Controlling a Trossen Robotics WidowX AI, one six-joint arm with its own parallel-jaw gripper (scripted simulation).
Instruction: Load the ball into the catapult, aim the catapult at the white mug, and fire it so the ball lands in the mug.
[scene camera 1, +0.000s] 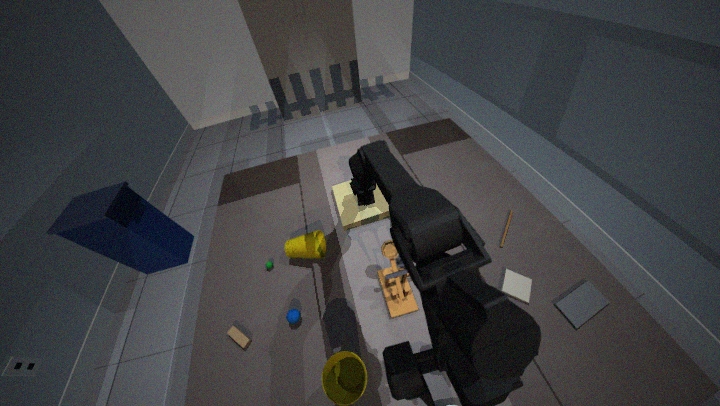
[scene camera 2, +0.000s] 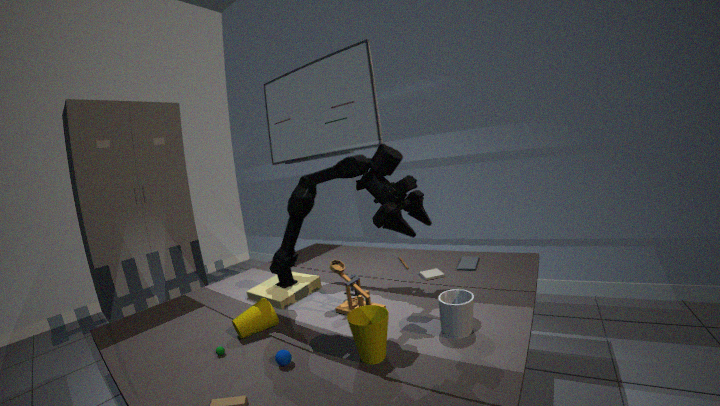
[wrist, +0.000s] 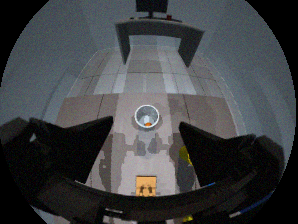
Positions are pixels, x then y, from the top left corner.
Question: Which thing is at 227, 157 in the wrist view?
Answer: My gripper.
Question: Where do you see my gripper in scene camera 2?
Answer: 423, 230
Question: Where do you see a white pad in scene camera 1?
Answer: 515, 285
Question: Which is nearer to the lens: the wooden catapult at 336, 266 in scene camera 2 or the yellow cup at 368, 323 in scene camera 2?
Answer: The yellow cup.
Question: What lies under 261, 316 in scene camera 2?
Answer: A yellow cup.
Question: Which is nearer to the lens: the yellow cup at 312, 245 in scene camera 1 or the grey pad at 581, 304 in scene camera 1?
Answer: The yellow cup.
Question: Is my gripper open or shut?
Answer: Open.
